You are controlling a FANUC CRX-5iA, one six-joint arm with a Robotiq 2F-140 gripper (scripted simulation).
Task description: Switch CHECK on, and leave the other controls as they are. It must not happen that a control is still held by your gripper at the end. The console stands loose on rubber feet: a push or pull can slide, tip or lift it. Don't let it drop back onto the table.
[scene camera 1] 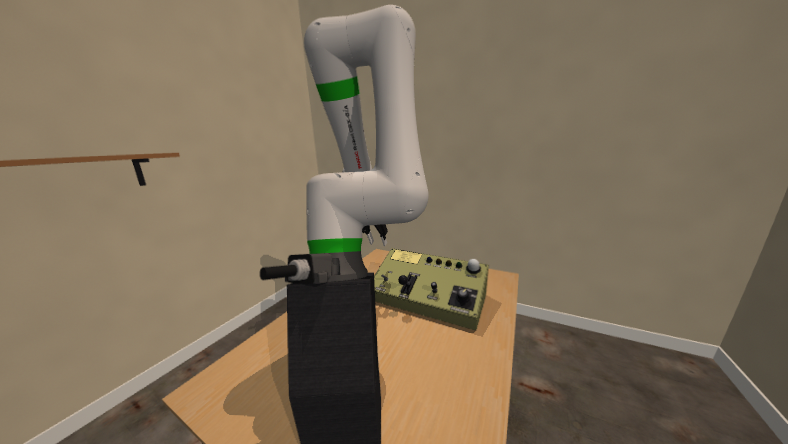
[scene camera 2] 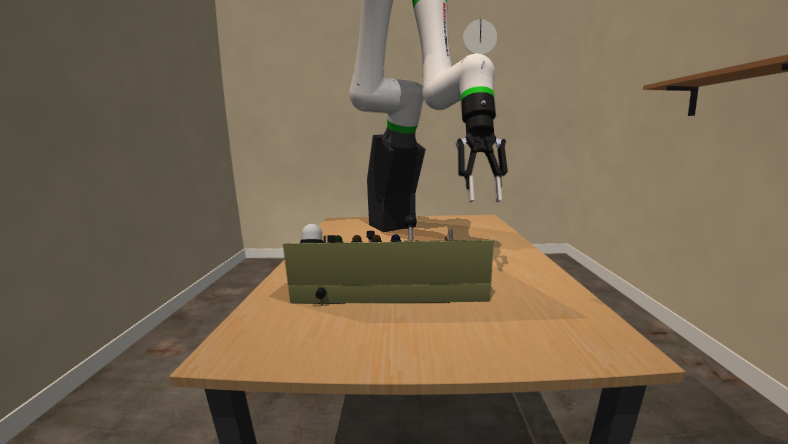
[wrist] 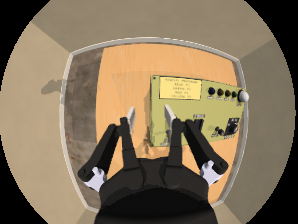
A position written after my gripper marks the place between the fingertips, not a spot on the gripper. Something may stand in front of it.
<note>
In view: my gripper [scene camera 2: 484,201] and an olive console [scene camera 2: 416,271].
The olive console shows as well in scene camera 1 [scene camera 1: 417,275] and in the wrist view [wrist: 200,100]. My gripper also shows in the wrist view [wrist: 149,111].
</note>
